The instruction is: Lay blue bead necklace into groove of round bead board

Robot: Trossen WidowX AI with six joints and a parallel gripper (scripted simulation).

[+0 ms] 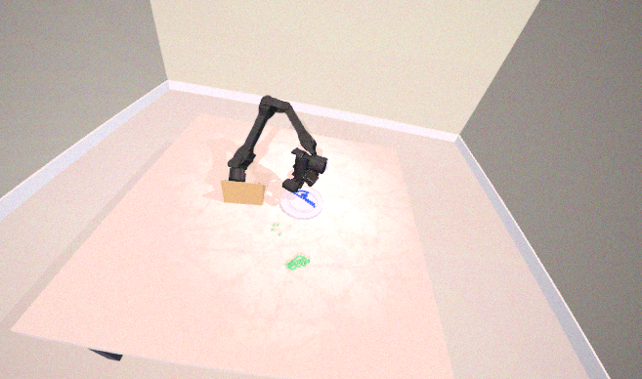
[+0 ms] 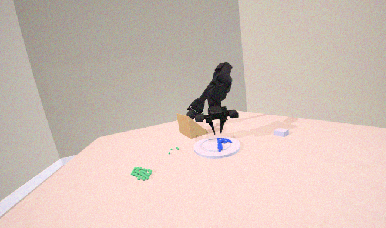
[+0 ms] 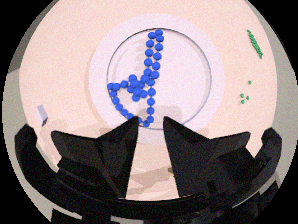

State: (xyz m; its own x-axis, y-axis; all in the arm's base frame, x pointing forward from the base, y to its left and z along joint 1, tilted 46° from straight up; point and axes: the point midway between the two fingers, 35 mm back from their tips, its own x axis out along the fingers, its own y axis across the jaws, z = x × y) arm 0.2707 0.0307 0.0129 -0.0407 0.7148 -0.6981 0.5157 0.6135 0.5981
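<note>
The round white bead board is 2 cm ahead of my gripper tip, 3 cm to the right of it and 4 cm below it. The rest, counted from my gripper tip: small grey block (13 cm ahead, 26 cm to the left, 3 cm below).
</note>
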